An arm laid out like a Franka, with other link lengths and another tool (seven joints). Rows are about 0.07 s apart.
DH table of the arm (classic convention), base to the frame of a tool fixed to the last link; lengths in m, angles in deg. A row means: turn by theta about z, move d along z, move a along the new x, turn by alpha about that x. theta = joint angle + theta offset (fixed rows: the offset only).
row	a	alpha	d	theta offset
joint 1	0	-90	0.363	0
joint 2	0	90	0	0
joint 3	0.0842	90	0.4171	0
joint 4	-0.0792	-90	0	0
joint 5	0	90	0.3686	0
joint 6	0.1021	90	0	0
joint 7	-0.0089	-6.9	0.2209	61.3
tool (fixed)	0	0	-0.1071	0
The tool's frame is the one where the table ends.
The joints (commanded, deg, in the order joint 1, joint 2, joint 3, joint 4, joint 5, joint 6, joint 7), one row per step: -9.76 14.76 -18.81 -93.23 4.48 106.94 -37.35; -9.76 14.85 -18.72 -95.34 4.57 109.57 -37.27; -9.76 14.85 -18.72 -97.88 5.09 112.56 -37.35; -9.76 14.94 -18.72 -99.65 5.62 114.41 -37.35; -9.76 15.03 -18.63 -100.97 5.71 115.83 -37.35; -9.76 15.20 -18.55 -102.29 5.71 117.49 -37.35; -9.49 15.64 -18.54 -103.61 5.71 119.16 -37.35; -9.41 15.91 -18.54 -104.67 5.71 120.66 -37.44
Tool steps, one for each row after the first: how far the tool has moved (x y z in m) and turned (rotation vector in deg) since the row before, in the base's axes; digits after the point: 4 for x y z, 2 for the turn. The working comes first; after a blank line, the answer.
Tool pose at each row, in the base's axes (x y z in m, rotation vector in deg; the steps are taken from these numbers as rounded here): 0.5996 -0.2722 0.5975 154.95 -77.70 -5.07; 0.5993 -0.2725 0.5836 154.83 -77.99 -4.42; 0.5974 -0.2729 0.5680 154.98 -78.60 -3.73; 0.5957 -0.2727 0.5559 155.10 -79.26 -3.73; 0.5945 -0.2720 0.5466 155.07 -79.36 -3.72; 0.5937 -0.2717 0.5368 154.94 -79.39 -3.46; 0.5943 -0.2692 0.5243 154.86 -79.07 -3.54; 0.5940 -0.2687 0.5154 154.77 -78.92 -3.25

-0.0003 -0.0003 -0.0139 -0.20 -0.39 -0.18; -0.0019 -0.0004 -0.0156 0.13 -0.60 -0.30; -0.0017 0.0002 -0.0121 0.34 -0.20 -0.36; -0.0012 0.0007 -0.0093 0.01 -0.02 -0.07; -0.0008 0.0003 -0.0098 -0.17 -0.10 -0.05; 0.0006 0.0025 -0.0125 -0.16 0.15 0.16; -0.0003 0.0005 -0.0089 -0.22 -0.10 0.07
